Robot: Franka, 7 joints.
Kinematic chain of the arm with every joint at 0, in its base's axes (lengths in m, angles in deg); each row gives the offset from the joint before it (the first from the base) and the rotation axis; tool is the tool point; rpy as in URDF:
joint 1: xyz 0 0 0.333 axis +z
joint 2: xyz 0 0 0 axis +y
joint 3: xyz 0 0 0.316 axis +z
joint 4: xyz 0.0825 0 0 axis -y
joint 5: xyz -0.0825 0 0.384 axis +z
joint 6: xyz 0 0 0 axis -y
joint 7: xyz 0.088 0 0 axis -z
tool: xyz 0 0 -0.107 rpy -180 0 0
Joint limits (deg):
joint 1: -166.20..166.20
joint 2: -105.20..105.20
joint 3: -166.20..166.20
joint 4: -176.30..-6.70
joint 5: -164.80..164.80
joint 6: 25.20..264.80
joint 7: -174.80..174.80
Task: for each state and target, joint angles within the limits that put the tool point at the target. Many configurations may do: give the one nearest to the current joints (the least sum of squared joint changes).
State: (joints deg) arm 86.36 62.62 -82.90 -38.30 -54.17 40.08 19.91
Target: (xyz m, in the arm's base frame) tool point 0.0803 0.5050 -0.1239
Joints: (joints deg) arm 111.08 105.20 -26.39 -50.69 -38.22 55.42 19.91
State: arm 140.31 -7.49 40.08 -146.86 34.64 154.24 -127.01
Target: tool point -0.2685 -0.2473 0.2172
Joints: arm 163.94 -6.79 61.98 -158.95 34.23 146.16 -127.01
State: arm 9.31 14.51 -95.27 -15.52 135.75 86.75 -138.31
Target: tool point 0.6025 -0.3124 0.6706
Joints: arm -18.72 54.96 -94.76 -22.76 121.97 56.35 -138.31
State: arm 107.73 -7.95 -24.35 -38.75 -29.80 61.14 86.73
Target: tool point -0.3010 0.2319 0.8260
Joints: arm 137.23 -7.05 9.65 -62.63 -16.60 45.56 86.73
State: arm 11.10 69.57 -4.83 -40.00 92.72 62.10 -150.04
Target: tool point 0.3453 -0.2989 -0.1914
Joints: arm -23.85 98.26 -32.65 -71.47 81.58 63.62 -150.04
